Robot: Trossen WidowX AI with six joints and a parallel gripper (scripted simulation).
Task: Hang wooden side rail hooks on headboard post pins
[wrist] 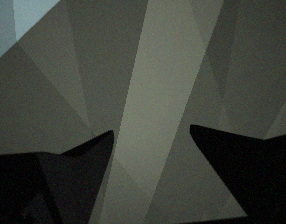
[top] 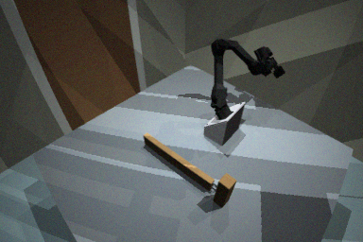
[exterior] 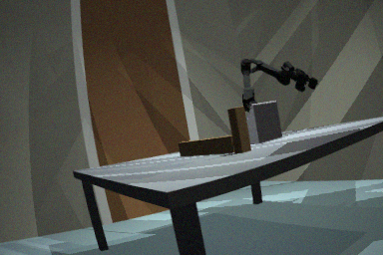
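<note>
Right now the headboard post is 790 mm ahead of my gripper tip, 280 mm to the left of it and 200 mm below it.
</note>
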